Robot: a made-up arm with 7 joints.
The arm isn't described. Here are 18 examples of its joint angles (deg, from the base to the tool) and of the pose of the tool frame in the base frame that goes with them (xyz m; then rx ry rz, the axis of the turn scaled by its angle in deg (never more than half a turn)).
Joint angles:
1: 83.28 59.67 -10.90 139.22 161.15 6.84 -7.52
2: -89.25 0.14 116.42 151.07 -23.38 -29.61 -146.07
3: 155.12 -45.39 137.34 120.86 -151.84 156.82 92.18
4: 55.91 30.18 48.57 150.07 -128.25 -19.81 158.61
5: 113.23 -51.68 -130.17 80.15 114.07 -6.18 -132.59
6: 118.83 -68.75 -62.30 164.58 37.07 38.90 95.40
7: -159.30 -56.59 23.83 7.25 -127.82 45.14 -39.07
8: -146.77 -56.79 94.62 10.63 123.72 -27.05 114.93
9: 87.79 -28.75 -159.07 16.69 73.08 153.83 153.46
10: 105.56 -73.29 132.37 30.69 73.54 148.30 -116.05
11: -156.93 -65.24 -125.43 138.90 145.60 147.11 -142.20
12: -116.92 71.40 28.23 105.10 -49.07 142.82 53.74
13: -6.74 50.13 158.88 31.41 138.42 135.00 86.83
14: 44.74 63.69 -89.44 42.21 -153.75 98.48 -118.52
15: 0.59 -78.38 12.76 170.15 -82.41 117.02 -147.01
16: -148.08 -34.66 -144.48 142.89 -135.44 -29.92 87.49
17: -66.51 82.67 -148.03 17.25 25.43 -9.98 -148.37
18: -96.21 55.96 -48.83 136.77 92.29 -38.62 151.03
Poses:
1: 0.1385 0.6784 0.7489 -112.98 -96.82 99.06
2: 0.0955 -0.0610 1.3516 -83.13 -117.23 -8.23
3: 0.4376 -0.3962 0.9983 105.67 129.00 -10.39
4: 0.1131 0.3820 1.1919 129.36 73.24 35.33
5: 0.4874 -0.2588 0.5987 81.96 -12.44 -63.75
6: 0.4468 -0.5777 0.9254 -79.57 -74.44 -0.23
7: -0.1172 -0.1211 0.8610 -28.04 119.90 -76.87
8: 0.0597 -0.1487 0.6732 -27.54 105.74 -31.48
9: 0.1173 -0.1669 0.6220 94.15 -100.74 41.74
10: -0.0829 -0.2088 0.5253 -154.09 53.45 45.58
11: 0.4578 0.3954 0.8784 -96.80 45.82 -63.83
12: -0.1959 -0.5376 0.4211 18.63 -72.86 123.46
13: -0.1109 0.0379 0.9656 -147.91 50.84 -15.38
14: 0.4641 -0.1958 0.6792 68.49 -89.66 8.95
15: -0.6863 -0.1695 0.7619 -29.48 -42.50 -38.18
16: 0.3226 0.3895 1.0886 75.57 -12.70 69.41
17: -0.0829 -0.0145 0.8607 1.60 -113.44 121.97
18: -0.3370 -0.5541 0.8417 -72.13 72.05 -99.80
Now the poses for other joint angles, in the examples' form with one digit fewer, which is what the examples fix.
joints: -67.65 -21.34 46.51 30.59 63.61 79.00 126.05
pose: 0.249 -0.111 0.708 -3.9 -4.2 103.2
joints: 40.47 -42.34 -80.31 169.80 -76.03 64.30 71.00
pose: -0.378 -0.426 1.140 -51.0 123.1 61.1
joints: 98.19 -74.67 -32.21 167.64 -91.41 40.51 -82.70
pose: 0.175 -0.737 0.787 23.8 -60.5 -41.6
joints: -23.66 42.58 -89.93 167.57 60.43 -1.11 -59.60
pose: 0.381 -0.325 1.150 -32.6 -85.1 -16.8
